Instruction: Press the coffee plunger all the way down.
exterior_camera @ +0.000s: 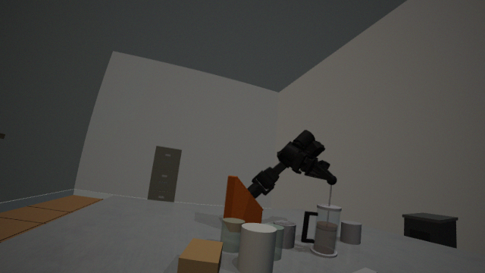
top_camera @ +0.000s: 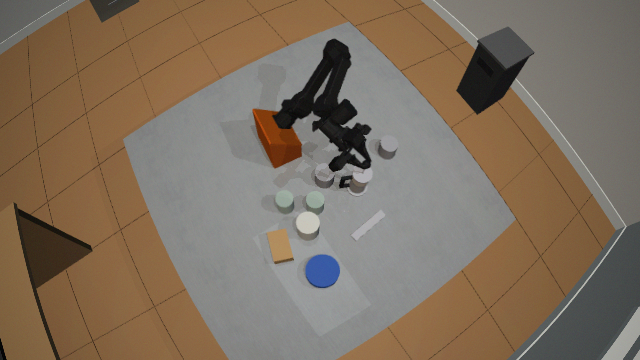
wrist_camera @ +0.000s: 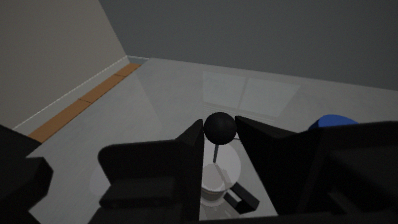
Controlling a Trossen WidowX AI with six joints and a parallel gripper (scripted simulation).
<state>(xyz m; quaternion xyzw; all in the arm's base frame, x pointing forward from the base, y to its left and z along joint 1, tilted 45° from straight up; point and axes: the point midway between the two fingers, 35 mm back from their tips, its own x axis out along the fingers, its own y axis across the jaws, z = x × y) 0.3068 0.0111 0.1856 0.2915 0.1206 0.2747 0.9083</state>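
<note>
Right now the coffee press is 110 mm below my gripper tip, 20 mm to the right of it and 20 mm behind it. Also, from my gripper tip: white cylinder: 250 mm to the right, 170 mm below, 40 mm ahead; then tan box: 370 mm to the right, 190 mm below, 50 mm ahead.
</note>
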